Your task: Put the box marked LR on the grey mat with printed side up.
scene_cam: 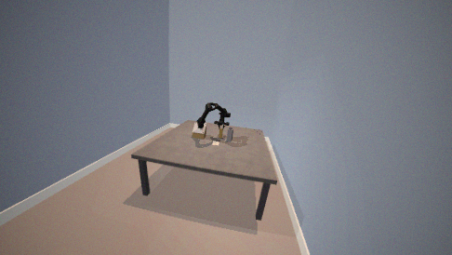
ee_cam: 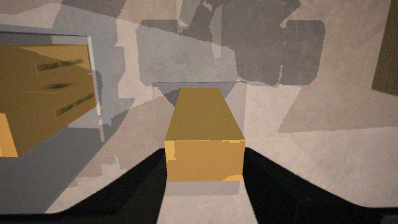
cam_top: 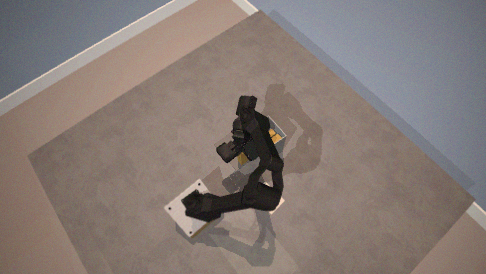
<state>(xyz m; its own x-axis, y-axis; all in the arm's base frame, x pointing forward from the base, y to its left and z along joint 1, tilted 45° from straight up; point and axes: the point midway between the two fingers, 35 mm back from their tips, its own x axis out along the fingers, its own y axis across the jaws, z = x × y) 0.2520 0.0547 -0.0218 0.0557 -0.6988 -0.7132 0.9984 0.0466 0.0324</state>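
Right now the grey mat is 6 cm to the left of my gripper tip and 12 cm below it.
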